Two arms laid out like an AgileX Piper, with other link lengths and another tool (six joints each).
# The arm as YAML. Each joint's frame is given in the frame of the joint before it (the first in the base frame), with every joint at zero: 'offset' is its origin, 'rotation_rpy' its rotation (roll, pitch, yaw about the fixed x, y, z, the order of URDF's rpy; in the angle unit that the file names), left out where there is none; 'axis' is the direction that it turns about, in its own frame. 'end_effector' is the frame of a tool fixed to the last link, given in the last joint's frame.
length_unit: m
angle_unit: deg
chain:
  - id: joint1
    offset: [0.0, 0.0, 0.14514]
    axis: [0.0, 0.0, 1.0]
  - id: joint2
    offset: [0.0, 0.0, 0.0]
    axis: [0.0, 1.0, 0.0]
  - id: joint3
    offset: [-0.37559, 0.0, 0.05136]
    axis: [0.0, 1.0, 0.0]
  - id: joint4
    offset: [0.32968, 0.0, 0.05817]
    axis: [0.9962, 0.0, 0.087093]
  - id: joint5
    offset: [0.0, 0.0, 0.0]
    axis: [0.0, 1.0, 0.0]
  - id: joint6
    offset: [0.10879, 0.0, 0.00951]
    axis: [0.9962, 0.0, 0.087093]
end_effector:
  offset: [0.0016, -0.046, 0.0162]
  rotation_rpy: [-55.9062, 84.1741, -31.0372]
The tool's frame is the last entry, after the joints.
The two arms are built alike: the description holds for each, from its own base.
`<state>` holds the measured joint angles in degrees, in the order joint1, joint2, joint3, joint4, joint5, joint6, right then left.
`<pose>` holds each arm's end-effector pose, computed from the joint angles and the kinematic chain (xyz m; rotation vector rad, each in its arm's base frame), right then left.
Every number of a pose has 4 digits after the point. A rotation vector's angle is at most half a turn.
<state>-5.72 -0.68 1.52 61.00 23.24 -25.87 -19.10 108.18 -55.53 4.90 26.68 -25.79</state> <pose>0.0724 -0.0129 0.2177 -0.0379 1.5319 0.9655 0.4368 -0.1858 0.1585 -0.2232 2.8420 0.5309</pose>
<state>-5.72 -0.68 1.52 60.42 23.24 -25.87 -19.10 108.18 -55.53 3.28 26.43 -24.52</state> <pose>0.0724 -0.0133 0.2178 -0.0440 1.5376 0.9574 0.4367 -0.1872 0.1592 -0.2246 2.8473 0.5117</pose>
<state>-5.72 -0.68 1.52 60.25 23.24 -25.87 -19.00 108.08 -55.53 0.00 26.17 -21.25</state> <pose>0.0724 -0.0134 0.2178 -0.0458 1.5393 0.9550 0.4359 -0.1893 0.1610 -0.2127 2.8563 0.4770</pose>
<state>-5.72 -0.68 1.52 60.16 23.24 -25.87 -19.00 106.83 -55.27 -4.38 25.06 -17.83</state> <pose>0.0724 -0.0135 0.2178 -0.0468 1.5402 0.9538 0.4349 -0.1924 0.1725 -0.2241 2.8448 0.4086</pose>
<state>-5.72 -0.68 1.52 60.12 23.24 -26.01 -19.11 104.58 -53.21 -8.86 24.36 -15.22</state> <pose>0.0724 -0.0135 0.2179 -0.0494 1.5412 0.9516 0.4236 -0.1922 0.1821 -0.2509 2.8512 0.3512</pose>
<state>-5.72 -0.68 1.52 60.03 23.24 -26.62 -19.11 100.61 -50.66 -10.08 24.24 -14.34</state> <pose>0.0725 -0.0137 0.2184 -0.0599 1.5447 0.9432 0.4076 -0.1875 0.1998 -0.2583 2.8325 0.3210</pose>
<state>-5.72 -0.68 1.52 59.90 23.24 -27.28 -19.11 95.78 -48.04 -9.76 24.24 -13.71</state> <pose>0.0726 -0.0139 0.2190 -0.0716 1.5488 0.9336 0.3889 -0.1813 0.2212 -0.2431 2.7950 0.3022</pose>
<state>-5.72 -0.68 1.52 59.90 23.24 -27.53 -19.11 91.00 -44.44 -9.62 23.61 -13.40</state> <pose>0.0726 -0.0139 0.2192 -0.0755 1.5498 0.9306 0.3659 -0.1733 0.2349 -0.2398 2.7650 0.2871</pose>
